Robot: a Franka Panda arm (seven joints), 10 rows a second.
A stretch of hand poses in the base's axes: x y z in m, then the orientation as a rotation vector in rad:
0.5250, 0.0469, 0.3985, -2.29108, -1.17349, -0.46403
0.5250, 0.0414, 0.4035, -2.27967, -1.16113, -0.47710
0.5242, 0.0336, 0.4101, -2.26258, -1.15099, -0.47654
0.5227, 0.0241, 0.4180, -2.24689, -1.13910, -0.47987
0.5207, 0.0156, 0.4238, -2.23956, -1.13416, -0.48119
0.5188, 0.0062, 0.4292, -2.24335, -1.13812, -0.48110
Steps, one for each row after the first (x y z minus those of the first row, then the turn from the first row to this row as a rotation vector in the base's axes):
0.0000, -0.0055, 0.0050, 0.01727, -0.00249, -0.00471
-0.0008, -0.0133, 0.0116, 0.03556, 0.00470, -0.00271
-0.0023, -0.0228, 0.0195, 0.05424, 0.00950, -0.00320
-0.0043, -0.0313, 0.0253, 0.06265, 0.01169, -0.00304
-0.0062, -0.0407, 0.0307, 0.05780, 0.00965, -0.00245

